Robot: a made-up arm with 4 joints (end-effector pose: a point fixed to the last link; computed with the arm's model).
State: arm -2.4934 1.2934 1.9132 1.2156
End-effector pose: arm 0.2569 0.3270 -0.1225 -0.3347 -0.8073 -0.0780
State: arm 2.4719 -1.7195 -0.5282 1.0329
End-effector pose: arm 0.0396 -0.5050 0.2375 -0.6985 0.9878 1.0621
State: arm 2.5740 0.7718 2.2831 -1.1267
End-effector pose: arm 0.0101 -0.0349 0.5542 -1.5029 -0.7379 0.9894
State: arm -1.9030 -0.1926 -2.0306 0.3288
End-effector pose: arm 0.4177 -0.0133 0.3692 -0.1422 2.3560 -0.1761
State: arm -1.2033 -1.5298 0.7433 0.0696
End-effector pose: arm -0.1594 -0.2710 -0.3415 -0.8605 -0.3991 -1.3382
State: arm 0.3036 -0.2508 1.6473 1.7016
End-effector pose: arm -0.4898 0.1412 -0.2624 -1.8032 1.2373 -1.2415
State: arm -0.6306 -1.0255 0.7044 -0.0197
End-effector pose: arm -0.2633 -0.2793 -0.3230 -0.8040 0.0751 -0.6163
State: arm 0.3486 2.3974 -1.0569 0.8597
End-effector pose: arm 0.1145 0.4026 0.4776 2.1162 0.5501 -2.0880
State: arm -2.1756 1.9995 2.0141 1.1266
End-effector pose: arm 0.0724 0.1923 -0.2396 -0.7021 -0.5523 0.6927
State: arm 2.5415 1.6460 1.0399 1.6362
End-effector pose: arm 0.3280 0.5567 0.1554 0.2894 -2.0738 0.5735
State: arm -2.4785 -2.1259 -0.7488 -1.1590
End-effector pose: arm -0.2626 -0.2086 -0.3329 -1.9208 -0.2493 -1.4731
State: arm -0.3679 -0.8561 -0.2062 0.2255
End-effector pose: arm -0.1364 -0.3913 -0.4293 -0.8011 -0.6342 -0.2757
